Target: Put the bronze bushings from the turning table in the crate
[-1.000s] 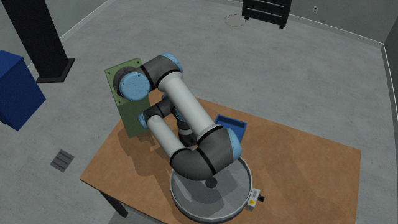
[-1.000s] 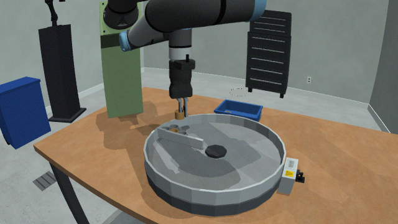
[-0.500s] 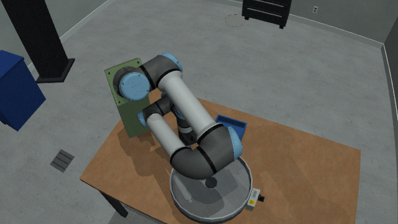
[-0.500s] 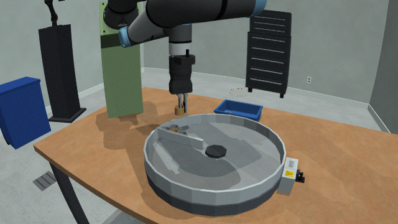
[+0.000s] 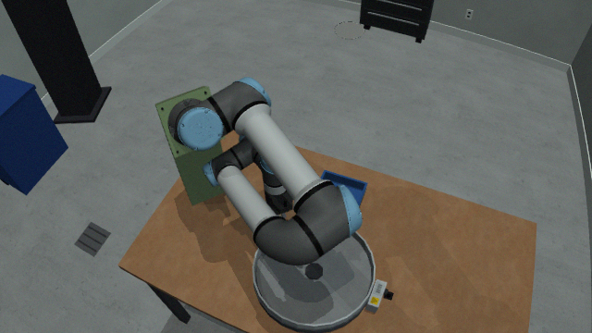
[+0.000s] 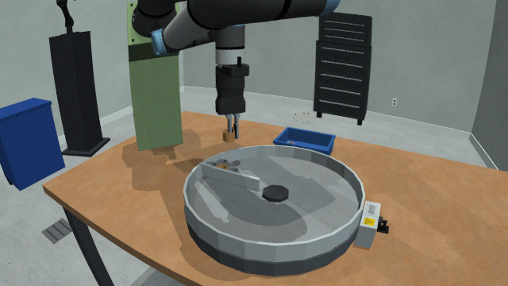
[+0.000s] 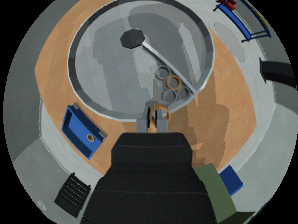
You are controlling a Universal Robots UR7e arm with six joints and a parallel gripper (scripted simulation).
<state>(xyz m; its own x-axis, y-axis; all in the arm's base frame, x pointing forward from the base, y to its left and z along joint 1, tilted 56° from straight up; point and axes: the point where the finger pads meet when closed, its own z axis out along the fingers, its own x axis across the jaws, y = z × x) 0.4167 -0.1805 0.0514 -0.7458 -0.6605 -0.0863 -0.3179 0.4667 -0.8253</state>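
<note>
The blue crate is 22 cm ahead of my hand, 21 cm to the left of it and 12 cm below it. Also, from my hand: grey turning table 14 cm to the right, 12 cm ahead, 10 cm below.
</note>
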